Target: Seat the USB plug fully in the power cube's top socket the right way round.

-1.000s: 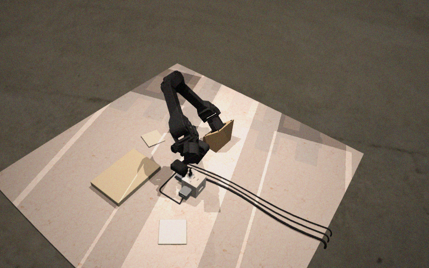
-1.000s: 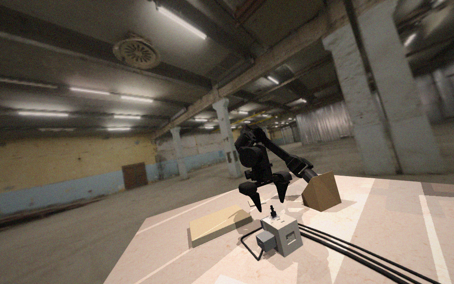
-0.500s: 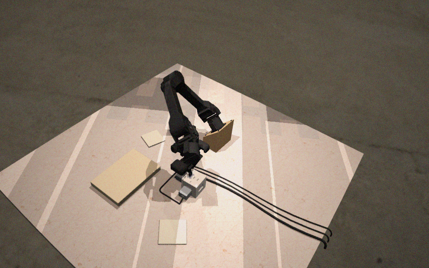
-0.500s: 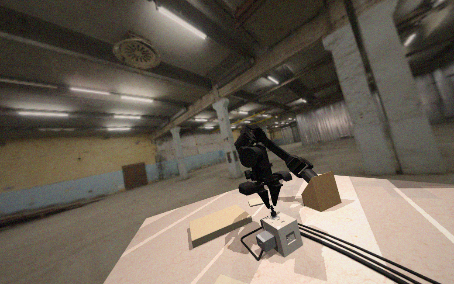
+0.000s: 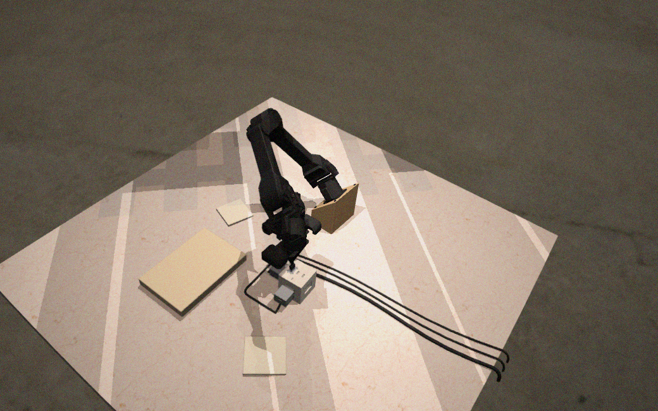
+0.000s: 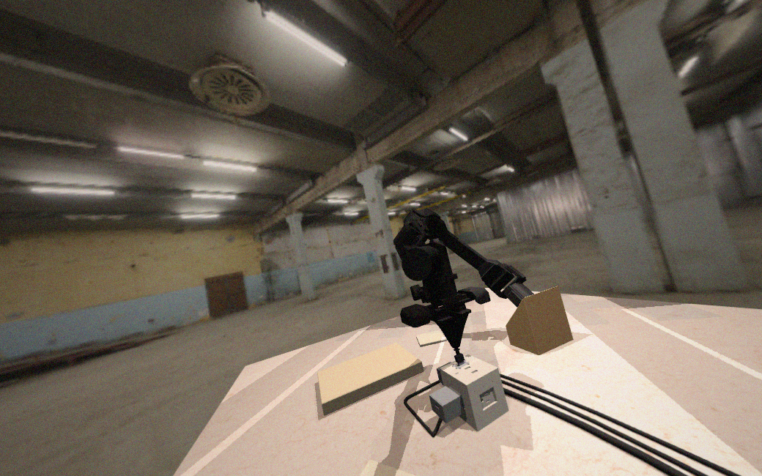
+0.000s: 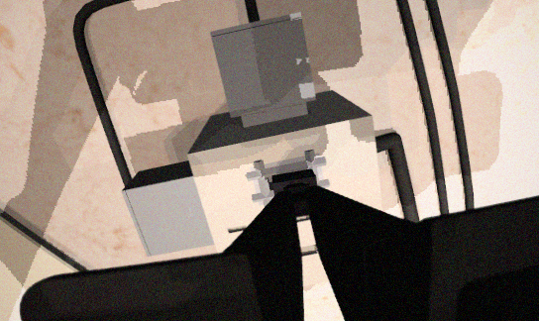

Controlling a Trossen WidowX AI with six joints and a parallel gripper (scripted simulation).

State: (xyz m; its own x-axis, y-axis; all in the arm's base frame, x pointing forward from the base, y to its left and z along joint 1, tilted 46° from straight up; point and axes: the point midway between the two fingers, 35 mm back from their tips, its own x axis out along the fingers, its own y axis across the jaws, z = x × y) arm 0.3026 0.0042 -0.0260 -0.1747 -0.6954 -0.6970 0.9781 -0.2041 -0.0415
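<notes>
My gripper tip is 10 mm to the right of the usb socket and 40 mm above it. The rest, counted from my gripper tip: black usb plug: 20 mm below; then tan board: 110 mm ahead, 260 mm to the right, 90 mm below.
</notes>
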